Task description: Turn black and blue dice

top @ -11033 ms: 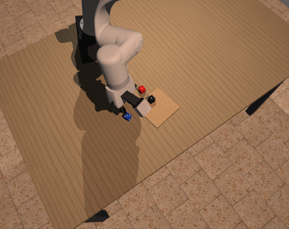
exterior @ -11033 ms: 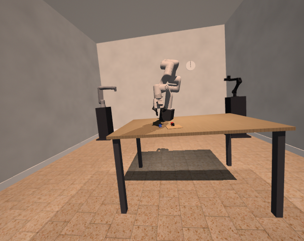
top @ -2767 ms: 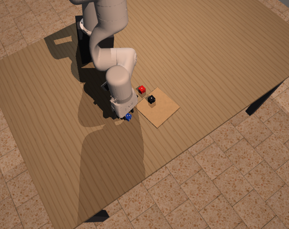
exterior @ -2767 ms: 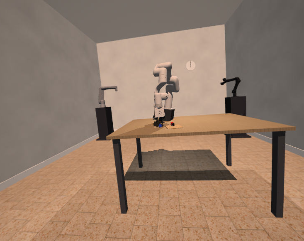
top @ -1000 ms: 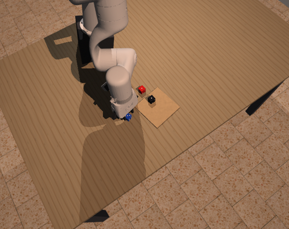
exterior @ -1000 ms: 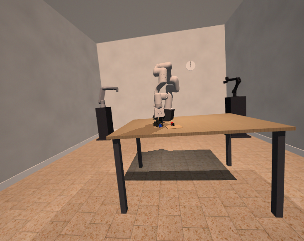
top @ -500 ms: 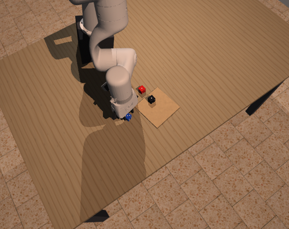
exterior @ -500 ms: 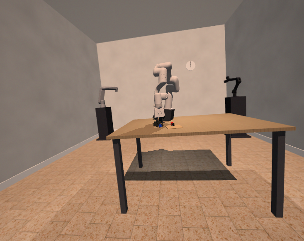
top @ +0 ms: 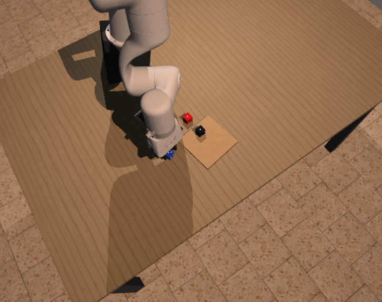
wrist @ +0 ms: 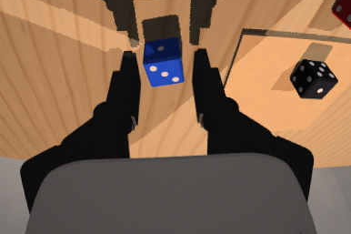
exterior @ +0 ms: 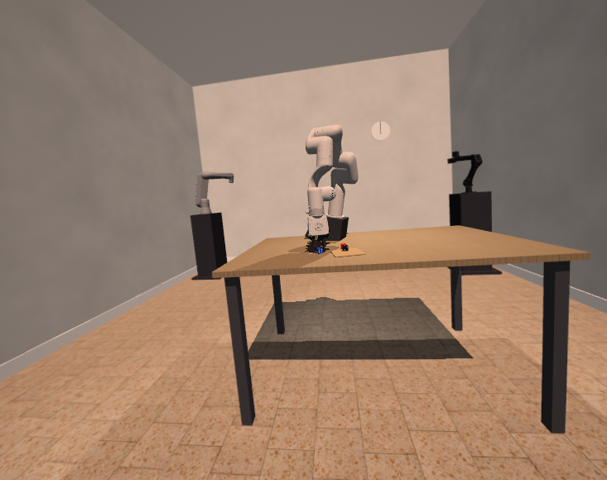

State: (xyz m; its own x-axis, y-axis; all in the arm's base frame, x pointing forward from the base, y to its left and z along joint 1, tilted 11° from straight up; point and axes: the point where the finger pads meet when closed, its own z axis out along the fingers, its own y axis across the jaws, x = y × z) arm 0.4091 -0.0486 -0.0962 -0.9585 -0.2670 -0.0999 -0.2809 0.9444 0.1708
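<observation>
My hand is 30 mm above the blue die. Also, from my hand: tan mat 20 mm ahead, 130 mm to the left, 40 mm below; red die 80 mm behind, 120 mm to the left, 30 mm below; black die 10 mm behind, 130 mm to the left, 20 mm below.
</observation>
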